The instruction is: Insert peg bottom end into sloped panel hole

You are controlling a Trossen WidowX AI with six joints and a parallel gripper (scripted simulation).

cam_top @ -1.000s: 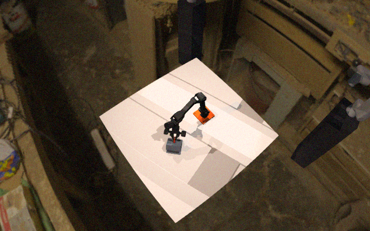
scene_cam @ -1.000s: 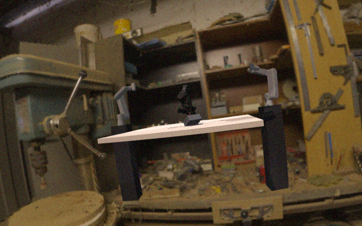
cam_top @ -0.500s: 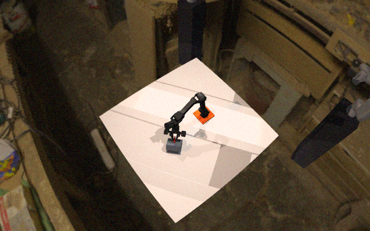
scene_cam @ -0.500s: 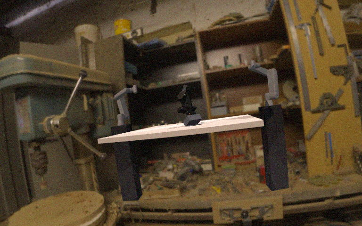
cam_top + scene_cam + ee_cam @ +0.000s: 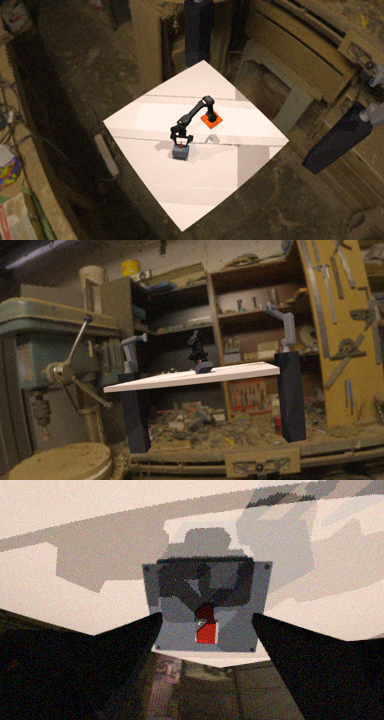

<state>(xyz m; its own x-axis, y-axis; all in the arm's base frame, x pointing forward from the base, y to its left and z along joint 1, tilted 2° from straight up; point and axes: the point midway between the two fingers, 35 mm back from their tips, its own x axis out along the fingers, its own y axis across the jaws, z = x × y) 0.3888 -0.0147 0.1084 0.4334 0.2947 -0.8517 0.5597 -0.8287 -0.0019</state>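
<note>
The red peg lies 1 cm above my gripper tip. Round my gripper tip: grey sloped panel (4 cm below, 3 cm ahead, 2 cm to the left).
</note>
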